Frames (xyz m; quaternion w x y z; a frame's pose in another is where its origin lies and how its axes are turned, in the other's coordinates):
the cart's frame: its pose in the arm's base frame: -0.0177 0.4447 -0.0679 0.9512 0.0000 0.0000 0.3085
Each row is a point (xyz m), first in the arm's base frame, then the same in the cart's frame.
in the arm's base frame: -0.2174 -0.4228 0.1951
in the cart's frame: -0.6708 -0.5852 0.2630
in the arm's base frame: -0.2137 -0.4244 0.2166
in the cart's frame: -0.6688 -0.5886 0.2845
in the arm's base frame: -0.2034 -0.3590 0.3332
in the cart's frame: -0.6221 -0.5417 0.4011
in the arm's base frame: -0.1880 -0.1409 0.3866
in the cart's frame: -0.4816 -0.3742 0.4545
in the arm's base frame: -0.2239 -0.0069 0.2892
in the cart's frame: -0.4320 -0.2446 0.3571
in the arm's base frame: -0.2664 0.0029 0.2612
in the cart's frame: -0.4607 -0.2117 0.3291
